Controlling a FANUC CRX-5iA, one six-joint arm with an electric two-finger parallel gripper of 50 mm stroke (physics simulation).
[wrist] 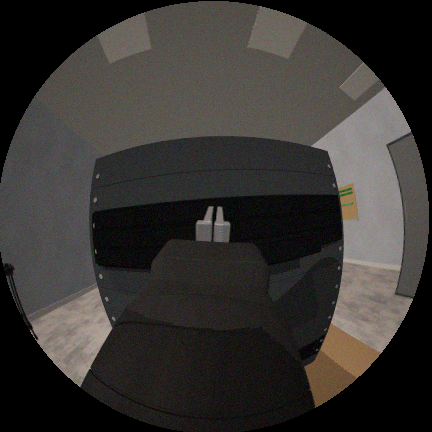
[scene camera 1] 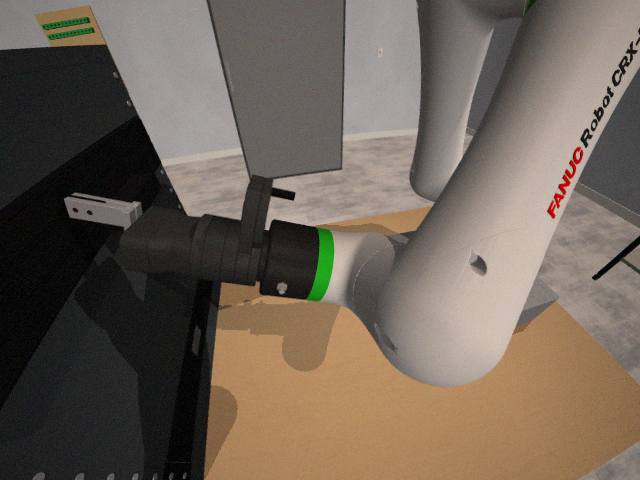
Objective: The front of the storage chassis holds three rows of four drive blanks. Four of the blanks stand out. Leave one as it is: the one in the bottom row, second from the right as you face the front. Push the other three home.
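Places are measured from the arm's base along level axes (x left, y back, z up), in centimetres.
Where they show: gripper, fingertip midpoint: (wrist: pixel 214 215) (scene camera 1: pixel 72 204).
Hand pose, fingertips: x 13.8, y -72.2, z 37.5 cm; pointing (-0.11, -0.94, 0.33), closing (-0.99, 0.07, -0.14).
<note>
Each offset is from my fingertips to the top centre of the thing. "spot": to the spot under its first point. Level surfaces: height alone.
The storage chassis shows as a black band @[spot: dx +4.1, dy -1.1, dz +0.5 cm] (scene camera 1: pixel 31 227) (wrist: pixel 135 235) across a dark grey rack front. Its drive blanks are too dark to tell apart, and which ones stand out cannot be made out. My gripper (scene camera 1: pixel 67 206) (wrist: pixel 214 215) is shut with nothing between its pale fingers. In the wrist view the fingertips are in front of the black band, near the middle of its width. Whether they touch a blank cannot be told. The gripper body hides part of the front below the fingers.
Dark grey panels @[spot: dx -9.6, dy -2.8, dz +9.2 cm] (scene camera 1: pixel 46 93) (wrist: pixel 215 175) lie above the band, with more below it. A wooden table top @[dz -48.9 cm] (scene camera 1: pixel 320 423) (wrist: pixel 350 345) is beside the rack. The arm's white elbow and wrist (scene camera 1: pixel 444 330) hang over it. A grey door (scene camera 1: pixel 289 87) stands behind.
</note>
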